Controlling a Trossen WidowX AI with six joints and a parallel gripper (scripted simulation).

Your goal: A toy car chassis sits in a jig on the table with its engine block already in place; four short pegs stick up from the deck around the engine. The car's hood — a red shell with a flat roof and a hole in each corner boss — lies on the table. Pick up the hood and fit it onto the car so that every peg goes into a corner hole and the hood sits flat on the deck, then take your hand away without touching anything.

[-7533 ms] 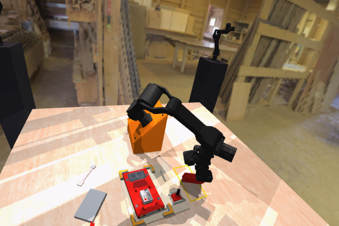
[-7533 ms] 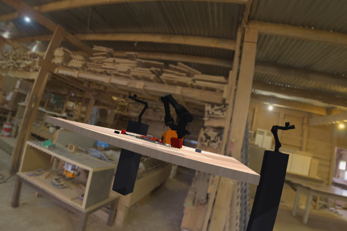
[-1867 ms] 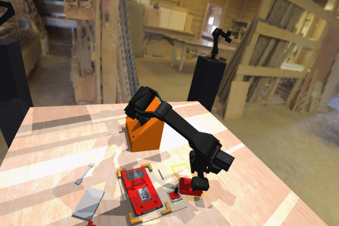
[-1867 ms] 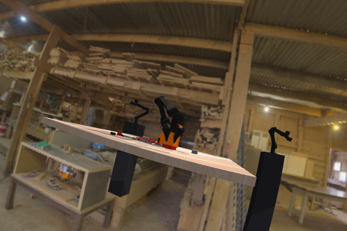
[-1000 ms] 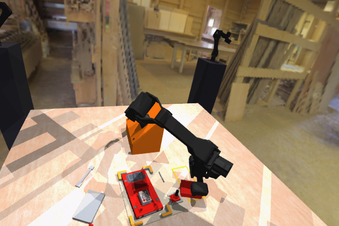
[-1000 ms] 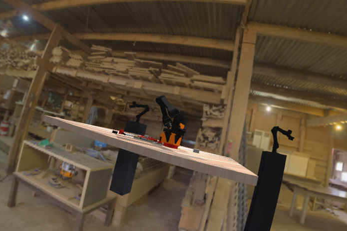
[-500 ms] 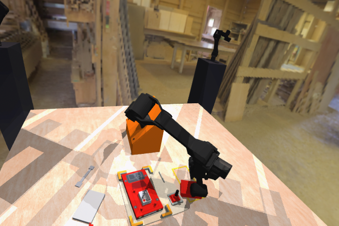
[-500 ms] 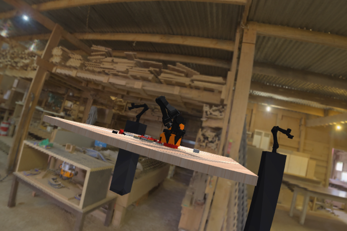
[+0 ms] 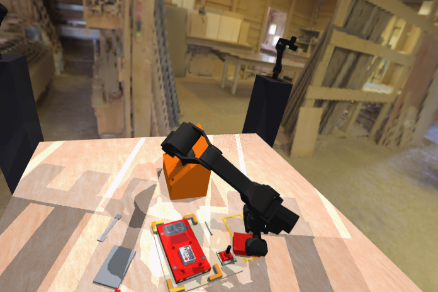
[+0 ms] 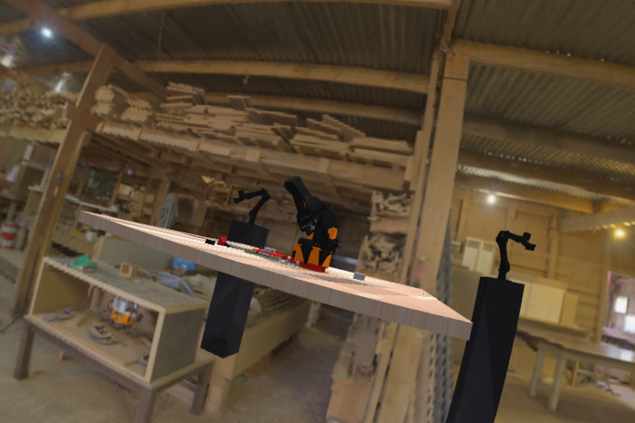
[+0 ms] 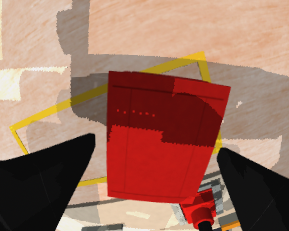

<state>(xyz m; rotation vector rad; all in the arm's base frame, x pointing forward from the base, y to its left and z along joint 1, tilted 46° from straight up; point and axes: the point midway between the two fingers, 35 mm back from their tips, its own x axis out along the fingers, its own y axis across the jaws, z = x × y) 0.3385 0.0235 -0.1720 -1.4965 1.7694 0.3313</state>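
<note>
The red hood lies right at my gripper tip.
</note>
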